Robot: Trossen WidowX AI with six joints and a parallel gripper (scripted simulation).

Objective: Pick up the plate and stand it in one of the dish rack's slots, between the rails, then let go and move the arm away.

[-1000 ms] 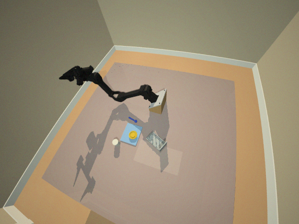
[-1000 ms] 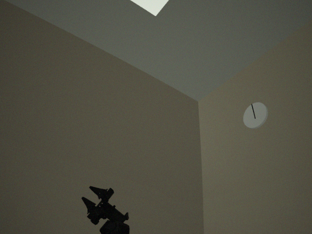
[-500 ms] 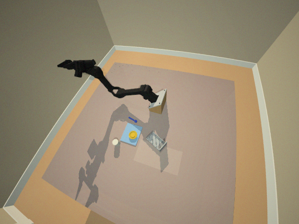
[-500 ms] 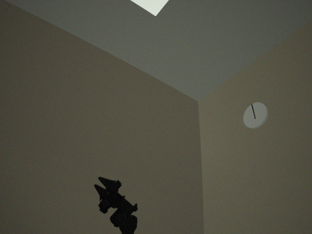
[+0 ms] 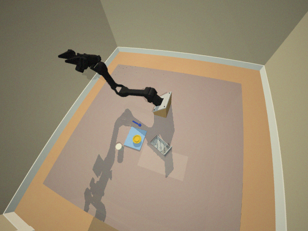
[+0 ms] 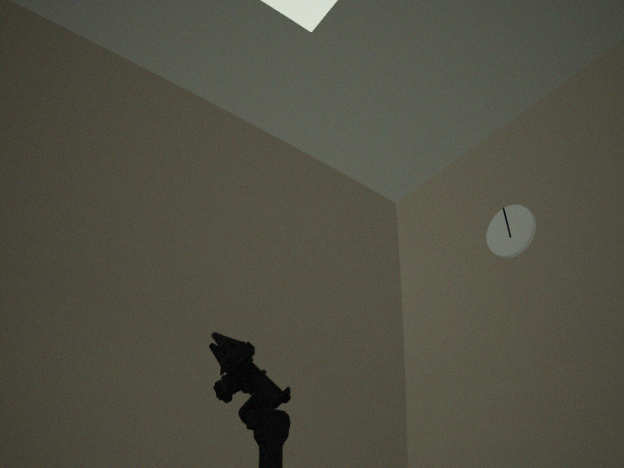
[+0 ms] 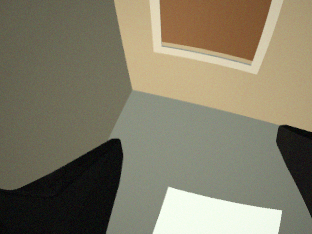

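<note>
My gripper tip is now 13 cm short of the yellow plate, 42 cm to the right of it and 49 cm above it. Round my gripper tip: light blue mat 13 cm ahead, 40 cm to the left, 51 cm below; then grey dish rack 10 cm ahead, 59 cm to the left, 49 cm below; then cream cup 24 cm ahead, 33 cm to the left, 49 cm below.
</note>
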